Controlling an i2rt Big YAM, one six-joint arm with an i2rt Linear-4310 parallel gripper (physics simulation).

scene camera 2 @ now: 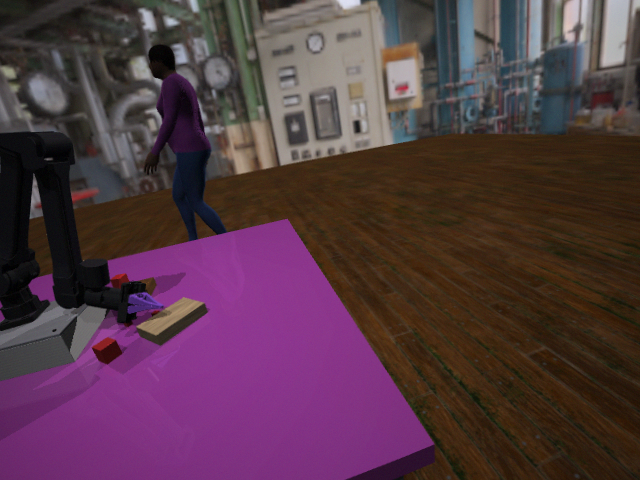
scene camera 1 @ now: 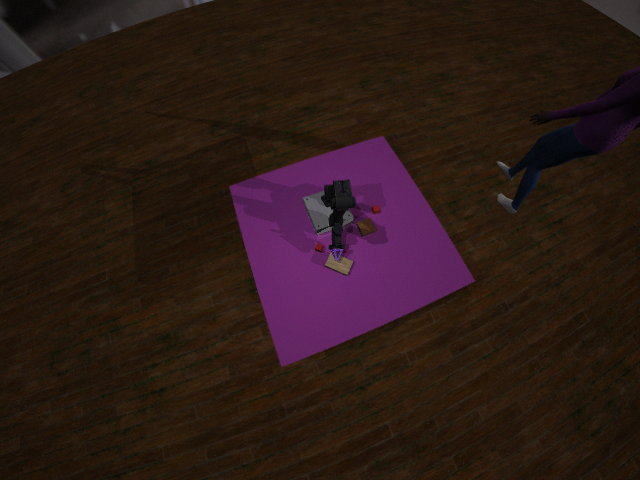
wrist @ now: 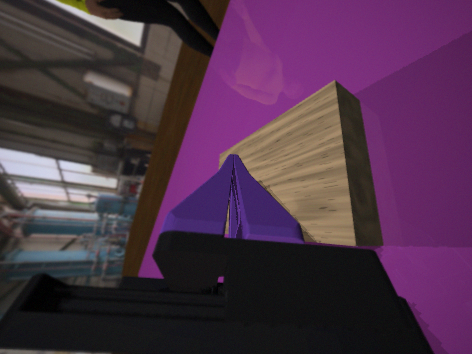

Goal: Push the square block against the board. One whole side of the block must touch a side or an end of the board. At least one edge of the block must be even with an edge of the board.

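Places are measured from the arm's base along level axes (x ahead, y left, z up), in centimetres.
Where they show: gripper, fingertip midpoint: (scene camera 2: 162, 306) (scene camera 1: 336, 261) (wrist: 232, 161); arm's base, origin of the base link: (scene camera 2: 26, 316).
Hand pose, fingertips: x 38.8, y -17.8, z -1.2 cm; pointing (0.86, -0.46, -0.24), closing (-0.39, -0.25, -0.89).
Each offset is from my fingertips to the centre of the thing. Level surfaces: height alone.
The board @[dx +1.0, dy +1.2, dz -5.0 cm] (scene camera 1: 340, 265) (scene camera 2: 173, 320) (wrist: 315, 170) is a pale wooden rectangle lying flat on the purple table. The square block @[dx -12.1, dy +29.4, dz -5.0 cm] (scene camera 1: 366, 226) (scene camera 2: 149, 284) is darker brown. It lies apart from the board, nearer the arm's base, up and to the right of the board in scene camera 1. The gripper partly hides it in scene camera 2, and it does not show in the wrist view. My gripper (scene camera 1: 338, 259) (scene camera 2: 161, 307) (wrist: 232, 161) is shut and empty. Its purple tips point over the board's edge on the base side; whether they touch it I cannot tell.
One red cube @[dx -14.1, dy -4.8, dz -4.5 cm] (scene camera 1: 319, 248) (scene camera 2: 107, 350) lies between base and board. Another @[dx -19.9, dy +42.2, dz -4.5 cm] (scene camera 1: 375, 209) (scene camera 2: 119, 280) lies beyond the brown block. A small red piece @[dx -4.3, dy +8.9, dz -5.7 cm] (scene camera 1: 344, 251) shows beside the gripper, partly hidden. The grey base plate (scene camera 1: 315, 210) (scene camera 2: 36, 356) stands behind on the purple table @[dz -6.5 cm] (scene camera 1: 361, 310) (scene camera 2: 289, 387).
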